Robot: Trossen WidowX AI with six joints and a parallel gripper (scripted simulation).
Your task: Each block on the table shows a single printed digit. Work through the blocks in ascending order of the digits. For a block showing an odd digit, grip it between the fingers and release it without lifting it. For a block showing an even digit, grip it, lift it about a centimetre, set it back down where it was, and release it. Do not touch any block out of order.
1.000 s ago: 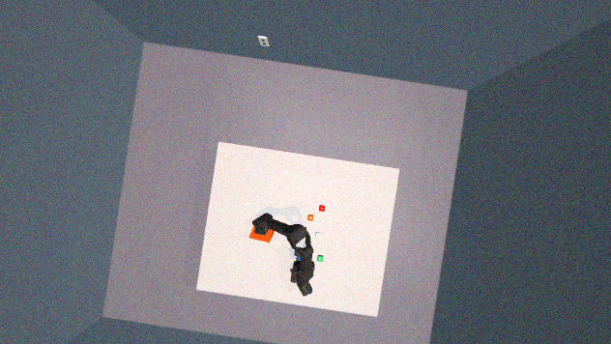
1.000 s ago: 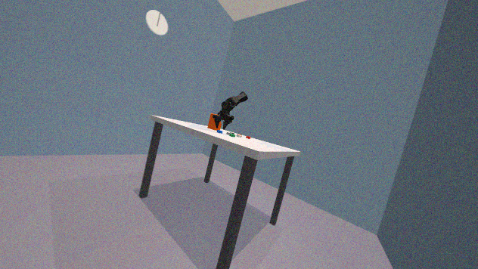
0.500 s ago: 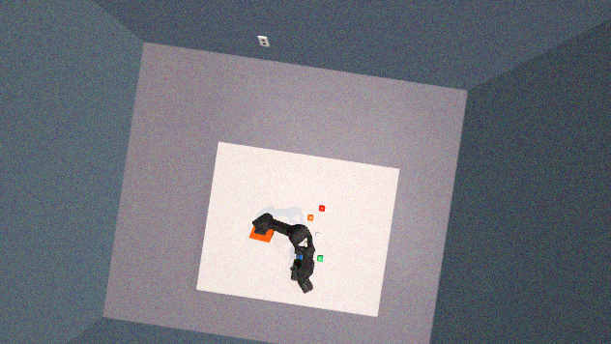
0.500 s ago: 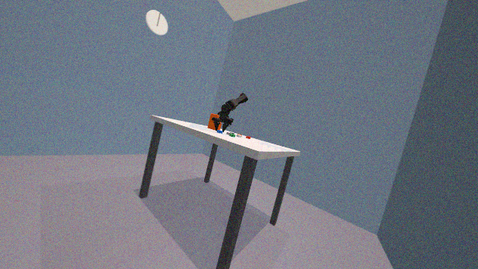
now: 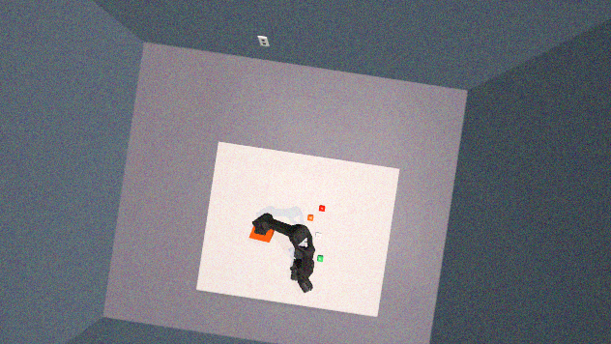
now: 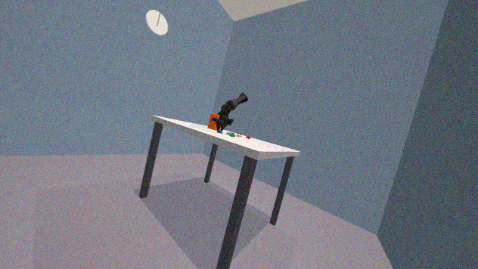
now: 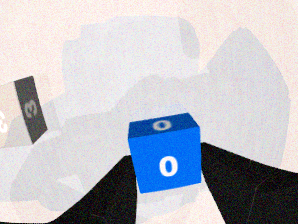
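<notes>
Right now the blue block is right at my gripper tip. From my gripper tip the other things lie so: white block: 90 mm ahead, 150 mm to the left; then dark grey block: 10 mm behind, 160 mm to the left; then green block: 130 mm ahead, 20 mm to the left.
</notes>
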